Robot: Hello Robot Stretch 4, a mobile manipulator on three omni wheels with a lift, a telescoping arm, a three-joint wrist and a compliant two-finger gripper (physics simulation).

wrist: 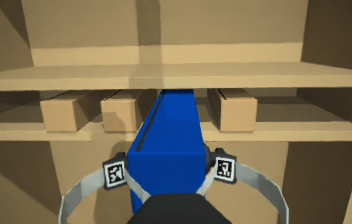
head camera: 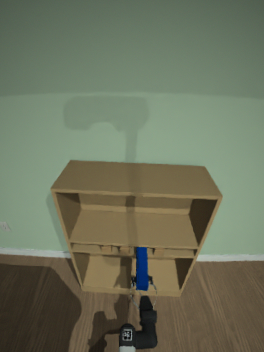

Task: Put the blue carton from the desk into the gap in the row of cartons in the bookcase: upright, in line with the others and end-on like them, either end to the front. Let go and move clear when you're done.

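The blue carton [head camera: 142, 267] [wrist: 169, 135] is held end-on, its long side pointing at the bookcase [head camera: 137, 180] [wrist: 320, 132]. My gripper [head camera: 143, 284] [wrist: 167, 167] is shut on its near end, with one finger on each side. In the wrist view the carton's far end is at the gap between the middle tan carton [wrist: 120, 115] and the right tan carton [wrist: 238, 114], nearer the middle one. Another tan carton [wrist: 61, 115] stands at the left. The upper shelf's edge is just above the blue carton's far end. How deep that end reaches is hard to tell.
The upper shelf board [head camera: 132, 227] [wrist: 175, 77] runs above the row of cartons. The bookcase's side panels [head camera: 207, 220] [wrist: 327, 30] stand left and right. A green wall [head camera: 200, 125] rises behind, and wooden floor [head camera: 220, 310] lies in front.
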